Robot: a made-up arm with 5 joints.
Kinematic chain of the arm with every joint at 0, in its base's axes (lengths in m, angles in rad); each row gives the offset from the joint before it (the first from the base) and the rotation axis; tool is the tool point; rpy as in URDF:
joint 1: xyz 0.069 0 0.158 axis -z
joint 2: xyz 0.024 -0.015 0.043 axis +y
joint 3: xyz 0.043 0 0.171 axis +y
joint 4: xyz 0.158 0 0.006 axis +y
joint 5: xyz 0.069 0.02 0 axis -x
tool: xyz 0 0 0 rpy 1.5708 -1.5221 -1.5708
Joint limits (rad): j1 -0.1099..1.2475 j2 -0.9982..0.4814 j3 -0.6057..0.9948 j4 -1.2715..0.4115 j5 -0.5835..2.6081
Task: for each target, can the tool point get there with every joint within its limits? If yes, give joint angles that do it. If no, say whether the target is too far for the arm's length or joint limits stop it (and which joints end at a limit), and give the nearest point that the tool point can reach.
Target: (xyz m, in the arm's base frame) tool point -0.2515 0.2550 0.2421
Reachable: no: joint limits stop it (at a limit: joint 2, joint 3, joint 4) | nearest point -0.0674 0.1085 0.5057 | short by 0.353 m
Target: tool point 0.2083 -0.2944 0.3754
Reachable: yes | joints 1.1443 0.2006 -0.2966 0.1788 1.8877
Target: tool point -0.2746 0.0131 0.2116
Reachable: no: joint limits stop it (at a limit: joint 2, joint 3, joint 4) | nearest point -0.1052 0.0066 0.5057 | short by 0.339 m
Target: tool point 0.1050 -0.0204 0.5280
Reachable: yes | joints 0.6365 -0.8293 0.0910 -0.8130 1.4008
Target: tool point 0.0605 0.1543 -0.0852
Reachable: no: joint limits stop it (at a limit: joint 1, joint 2, joint 3, joint 4) | nearest point 0.2083 0.0204 0.1104 | short by 0.279 m
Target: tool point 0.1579 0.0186 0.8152
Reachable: no: too far | nearest point 0.1334 0.0121 0.5831 | short by 0.234 m
